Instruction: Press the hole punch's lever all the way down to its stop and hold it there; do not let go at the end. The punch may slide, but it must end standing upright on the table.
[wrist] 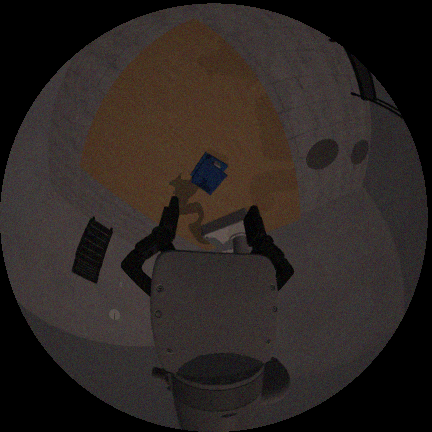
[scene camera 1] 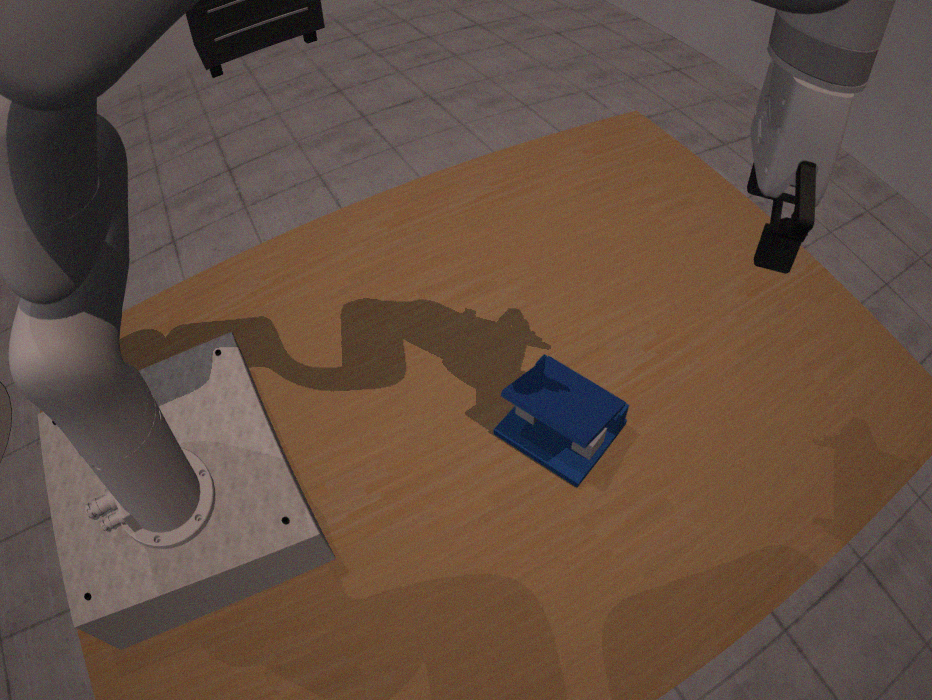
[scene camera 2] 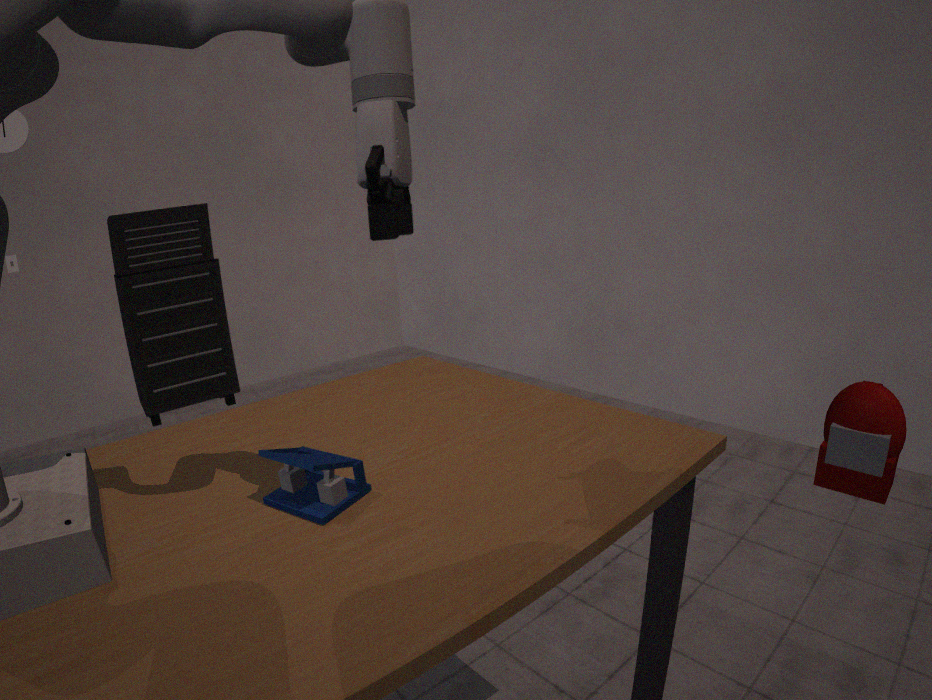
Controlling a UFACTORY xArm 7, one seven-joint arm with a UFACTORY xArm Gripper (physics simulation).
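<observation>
The blue hole punch stands upright on the table. Its lever is raised, with a gap above the base and two grey blocks between them. In the scene camera 2 view the lever's free end points left and its hinge is at the right. My gripper is open and empty, high above the table and well away from the punch. In the scene camera 1 view it shows at the upper right, where one finger largely hides the other.
The arm's base plate is at the table's left side. A dark drawer cabinet stands beyond the table. A red object is off the table at the right. The arm's shadow falls beside the punch.
</observation>
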